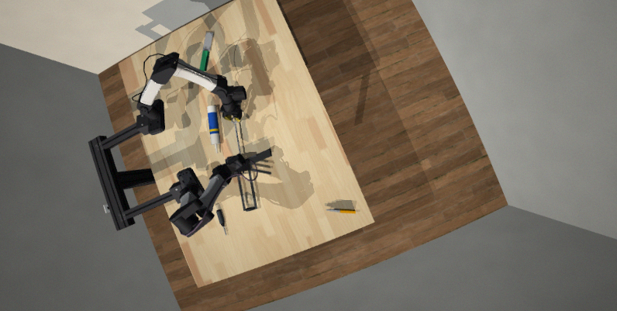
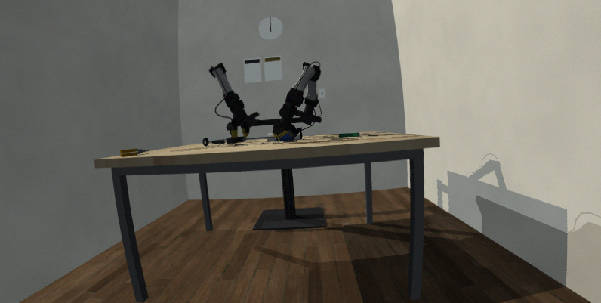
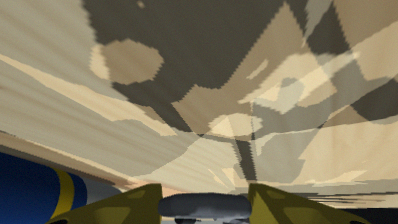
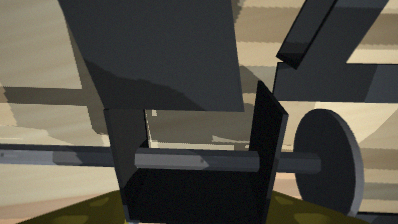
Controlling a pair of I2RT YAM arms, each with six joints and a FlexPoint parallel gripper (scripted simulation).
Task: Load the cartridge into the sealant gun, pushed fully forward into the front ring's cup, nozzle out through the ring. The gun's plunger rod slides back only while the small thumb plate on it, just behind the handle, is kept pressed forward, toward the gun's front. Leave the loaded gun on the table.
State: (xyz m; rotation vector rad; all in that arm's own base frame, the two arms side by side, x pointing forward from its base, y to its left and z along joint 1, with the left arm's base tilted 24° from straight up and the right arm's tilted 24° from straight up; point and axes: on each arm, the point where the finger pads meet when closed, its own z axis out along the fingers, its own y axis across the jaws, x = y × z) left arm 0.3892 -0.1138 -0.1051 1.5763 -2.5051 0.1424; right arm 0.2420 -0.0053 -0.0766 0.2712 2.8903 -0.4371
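My right gripper is now 2 cm to the right of the thumb plate, 2 cm short of it and 1 cm above it. Also, from my right hand: plunger rod (9 cm to the left, 5 cm ahead, 1 cm below); cartridge (25 cm to the left, 3 cm behind, 2 cm below); dark screwdriver (26 cm behind, 22 cm to the right, 3 cm below).
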